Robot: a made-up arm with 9 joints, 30 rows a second.
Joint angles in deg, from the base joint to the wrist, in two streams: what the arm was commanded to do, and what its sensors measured. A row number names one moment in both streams.
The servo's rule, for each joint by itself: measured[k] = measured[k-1] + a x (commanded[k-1-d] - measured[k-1]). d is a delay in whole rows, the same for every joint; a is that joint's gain. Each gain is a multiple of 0.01, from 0.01 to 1. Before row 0 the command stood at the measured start. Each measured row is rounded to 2 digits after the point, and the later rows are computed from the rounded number. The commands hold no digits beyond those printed.
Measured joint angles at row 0: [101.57 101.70 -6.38 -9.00 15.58 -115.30 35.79 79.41 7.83]
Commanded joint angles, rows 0 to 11: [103.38 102.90 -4.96 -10.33 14.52 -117.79 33.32 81.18 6.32]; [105.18 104.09 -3.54 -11.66 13.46 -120.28 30.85 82.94 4.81]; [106.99 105.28 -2.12 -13.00 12.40 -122.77 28.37 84.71 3.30]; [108.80 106.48 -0.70 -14.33 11.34 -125.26 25.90 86.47 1.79]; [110.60 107.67 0.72 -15.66 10.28 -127.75 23.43 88.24 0.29]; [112.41 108.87 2.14 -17.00 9.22 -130.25 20.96 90.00 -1.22]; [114.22 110.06 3.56 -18.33 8.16 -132.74 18.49 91.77 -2.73]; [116.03 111.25 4.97 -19.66 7.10 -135.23 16.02 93.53 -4.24]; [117.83 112.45 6.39 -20.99 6.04 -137.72 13.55 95.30 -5.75]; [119.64 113.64 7.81 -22.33 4.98 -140.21 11.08 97.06 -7.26]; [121.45 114.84 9.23 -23.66 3.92 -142.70 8.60 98.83 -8.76]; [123.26 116.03 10.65 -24.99 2.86 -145.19 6.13 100.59 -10.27]
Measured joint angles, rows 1 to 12: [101.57 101.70 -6.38 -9.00 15.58 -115.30 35.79 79.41 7.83]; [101.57 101.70 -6.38 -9.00 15.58 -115.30 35.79 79.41 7.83]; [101.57 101.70 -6.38 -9.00 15.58 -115.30 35.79 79.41 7.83]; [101.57 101.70 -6.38 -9.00 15.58 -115.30 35.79 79.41 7.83]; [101.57 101.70 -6.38 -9.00 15.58 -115.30 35.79 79.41 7.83]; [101.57 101.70 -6.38 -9.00 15.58 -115.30 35.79 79.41 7.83]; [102.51 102.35 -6.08 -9.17 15.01 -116.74 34.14 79.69 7.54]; [103.90 103.29 -5.55 -9.49 14.17 -118.79 31.94 80.21 7.02]; [105.51 104.36 -4.83 -9.95 13.21 -121.10 29.55 80.93 6.31]; [107.22 105.50 -3.96 -10.52 12.20 -123.51 27.10 81.82 5.45]; [108.98 106.67 -2.98 -11.19 11.16 -125.97 24.64 82.85 4.47]; [110.76 107.86 -1.90 -11.95 10.11 -128.45 22.17 83.99 3.39]
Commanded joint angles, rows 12 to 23: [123.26 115.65 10.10 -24.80 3.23 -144.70 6.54 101.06 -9.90]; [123.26 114.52 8.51 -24.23 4.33 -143.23 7.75 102.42 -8.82]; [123.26 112.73 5.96 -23.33 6.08 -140.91 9.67 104.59 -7.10]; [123.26 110.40 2.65 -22.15 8.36 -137.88 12.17 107.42 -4.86]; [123.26 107.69 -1.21 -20.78 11.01 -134.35 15.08 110.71 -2.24]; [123.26 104.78 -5.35 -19.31 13.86 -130.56 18.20 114.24 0.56]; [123.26 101.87 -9.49 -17.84 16.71 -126.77 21.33 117.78 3.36]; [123.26 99.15 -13.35 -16.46 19.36 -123.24 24.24 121.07 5.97]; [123.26 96.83 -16.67 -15.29 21.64 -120.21 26.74 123.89 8.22]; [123.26 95.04 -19.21 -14.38 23.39 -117.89 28.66 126.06 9.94]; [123.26 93.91 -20.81 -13.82 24.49 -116.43 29.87 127.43 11.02]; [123.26 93.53 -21.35 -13.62 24.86 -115.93 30.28 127.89 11.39]
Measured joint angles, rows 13 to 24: [112.56 109.05 -0.75 -12.78 9.06 -130.94 19.70 85.23 2.23]; [114.36 110.24 0.45 -13.67 8.00 -133.43 17.23 86.56 1.00]; [116.16 111.43 1.70 -14.62 6.94 -135.92 14.76 87.96 -0.28]; [117.97 112.62 2.98 -15.62 5.88 -138.41 12.29 89.42 -1.61]; [119.78 113.82 4.29 -16.67 4.82 -140.90 9.82 90.93 -2.97]; [121.59 115.01 5.63 -17.75 3.76 -143.39 7.35 92.48 -4.36]; [122.46 115.36 6.57 -18.67 3.47 -144.15 6.81 93.85 -5.41]; [122.88 114.91 6.98 -19.39 3.93 -143.62 7.44 95.22 -6.06]; [123.08 113.73 6.77 -19.90 5.09 -142.05 8.93 96.72 -6.26]; [123.17 111.93 5.90 -20.19 6.86 -139.63 11.10 98.43 -5.99]; [123.22 109.64 4.41 -20.27 9.10 -136.57 13.77 100.39 -5.28]; [123.24 107.02 2.36 -20.15 11.67 -133.08 16.74 102.61 -4.17]
